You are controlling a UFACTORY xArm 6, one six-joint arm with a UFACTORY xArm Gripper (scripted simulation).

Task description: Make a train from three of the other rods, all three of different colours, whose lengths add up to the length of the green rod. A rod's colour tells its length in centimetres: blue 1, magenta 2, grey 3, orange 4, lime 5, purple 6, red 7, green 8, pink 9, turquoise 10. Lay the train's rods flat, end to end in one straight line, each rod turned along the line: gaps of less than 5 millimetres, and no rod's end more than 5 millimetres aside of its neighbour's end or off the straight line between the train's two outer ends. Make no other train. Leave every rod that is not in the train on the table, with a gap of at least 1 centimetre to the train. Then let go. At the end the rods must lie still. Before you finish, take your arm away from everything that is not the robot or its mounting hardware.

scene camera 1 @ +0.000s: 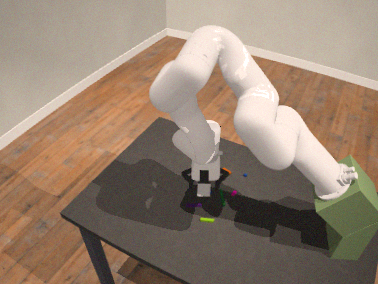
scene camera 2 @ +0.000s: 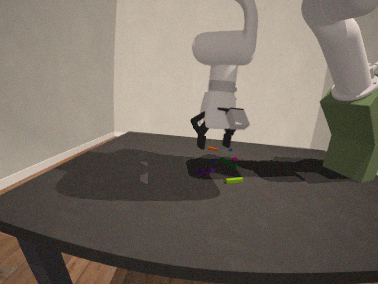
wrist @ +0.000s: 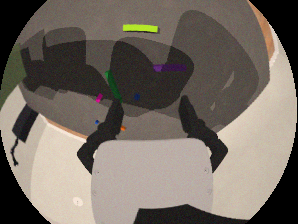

Labels:
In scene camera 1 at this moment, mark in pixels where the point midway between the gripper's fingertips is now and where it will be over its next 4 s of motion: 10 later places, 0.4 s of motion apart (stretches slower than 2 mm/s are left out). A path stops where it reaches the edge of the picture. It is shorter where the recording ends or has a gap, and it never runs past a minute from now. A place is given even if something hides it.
My gripper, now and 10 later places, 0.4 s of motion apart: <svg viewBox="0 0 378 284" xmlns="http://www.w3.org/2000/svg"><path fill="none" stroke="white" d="M204 188L200 194L198 197L198 196L201 191L204 188L206 184L209 181L211 180L211 182L211 183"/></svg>

